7 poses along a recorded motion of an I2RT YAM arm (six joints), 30 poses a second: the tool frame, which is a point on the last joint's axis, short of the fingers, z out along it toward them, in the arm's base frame.
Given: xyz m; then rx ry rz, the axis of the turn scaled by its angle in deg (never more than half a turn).
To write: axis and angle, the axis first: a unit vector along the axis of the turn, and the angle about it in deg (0 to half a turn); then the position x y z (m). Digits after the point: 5 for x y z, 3 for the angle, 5 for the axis.
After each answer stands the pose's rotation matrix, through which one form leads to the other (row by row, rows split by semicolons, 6 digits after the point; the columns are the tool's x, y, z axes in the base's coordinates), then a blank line. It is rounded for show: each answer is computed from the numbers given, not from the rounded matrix.
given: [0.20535 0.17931 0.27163 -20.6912 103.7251 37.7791]
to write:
[-0.18423 0.92353 0.33637 112.313 0.20535 0.17931 0.27163]
-0.332846 -0.545923 0.768884; 0.076448 0.797069 0.599029; -0.939877 0.258164 -0.223566

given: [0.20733 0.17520 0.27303 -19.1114 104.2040 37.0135]
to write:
[-0.17030 0.92855 0.32982 112.222 0.20733 0.17520 0.27303]
-0.338221 -0.523266 0.782176; 0.087390 0.810104 0.579737; -0.937000 0.264434 -0.228266

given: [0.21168 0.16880 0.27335 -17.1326 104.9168 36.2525]
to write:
[-0.15254 0.93411 0.32277 112.318 0.21168 0.16880 0.27335]
-0.347642 -0.495182 0.796203; 0.101995 0.824157 0.557101; -0.932063 0.274881 -0.236005

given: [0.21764 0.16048 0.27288 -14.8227 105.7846 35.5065]
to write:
[-0.13168 0.93977 0.31543 112.565 0.21764 0.16048 0.27288]
-0.359732 -0.462521 0.810350; 0.120049 0.838329 0.531783; -0.925301 0.288581 -0.246049

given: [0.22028 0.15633 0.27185 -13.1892 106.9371 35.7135]
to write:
[-0.11619 0.94208 0.31462 113.512 0.22028 0.15633 0.27185]
-0.380053 -0.441633 0.812724; 0.135372 0.842635 0.521191; -0.915005 0.308100 -0.260462

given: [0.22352 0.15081 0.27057 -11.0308 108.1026 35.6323]
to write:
[-0.09646 0.94531 0.31159 114.357 0.22352 0.15081 0.27057]
-0.399278 -0.412645 0.818719; 0.155065 0.849730 0.503898; -0.903621 0.328150 -0.275292

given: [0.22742 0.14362 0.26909 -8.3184 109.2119 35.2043]
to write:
[-0.07230 0.94928 0.30600 115.047 0.22742 0.14362 0.26909]
-0.415918 -0.374920 0.828521; 0.179529 0.859281 0.478962; -0.891505 0.347952 -0.290082

